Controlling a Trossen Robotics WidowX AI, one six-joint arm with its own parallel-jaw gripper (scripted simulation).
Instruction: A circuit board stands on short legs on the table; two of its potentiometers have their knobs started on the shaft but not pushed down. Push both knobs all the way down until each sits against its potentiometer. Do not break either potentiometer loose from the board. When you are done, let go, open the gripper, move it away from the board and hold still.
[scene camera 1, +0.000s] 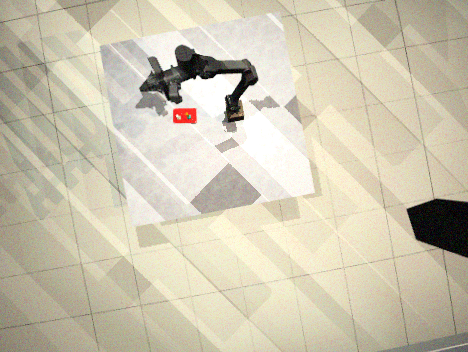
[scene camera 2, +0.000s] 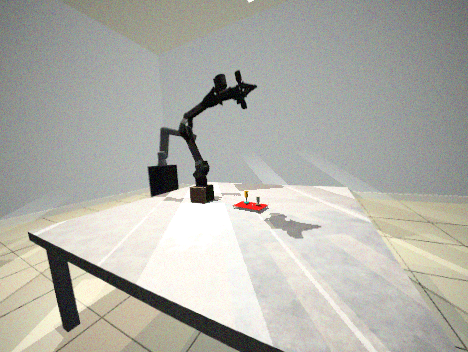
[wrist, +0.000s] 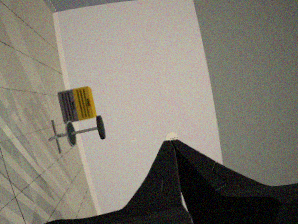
Note:
My gripper (scene camera 1: 139, 90) is shut and holds nothing.
My gripper also shows in the wrist view (wrist: 170, 147).

